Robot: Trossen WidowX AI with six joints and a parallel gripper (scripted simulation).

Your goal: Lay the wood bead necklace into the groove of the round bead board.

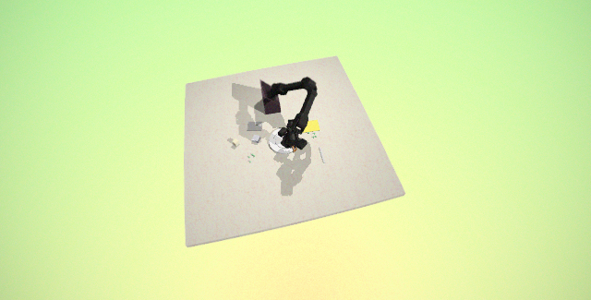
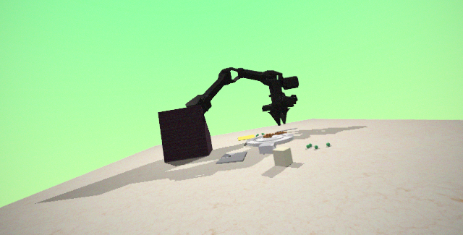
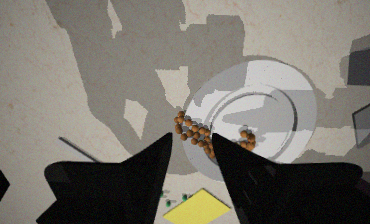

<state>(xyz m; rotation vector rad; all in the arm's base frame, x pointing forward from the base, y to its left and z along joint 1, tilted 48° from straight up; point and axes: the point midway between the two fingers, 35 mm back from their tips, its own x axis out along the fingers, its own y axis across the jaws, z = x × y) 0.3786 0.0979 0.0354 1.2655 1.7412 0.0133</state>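
The round white bead board is 8 cm behind my gripper tip, 5 cm to the right of it and 4 cm below it. Round my gripper tip: thin white strip (7 cm ahead, 18 cm to the left, 5 cm below); then yellow card (16 cm behind, 15 cm to the left, 5 cm below); then grey flat plate (24 cm behind, 23 cm to the right, 5 cm below).
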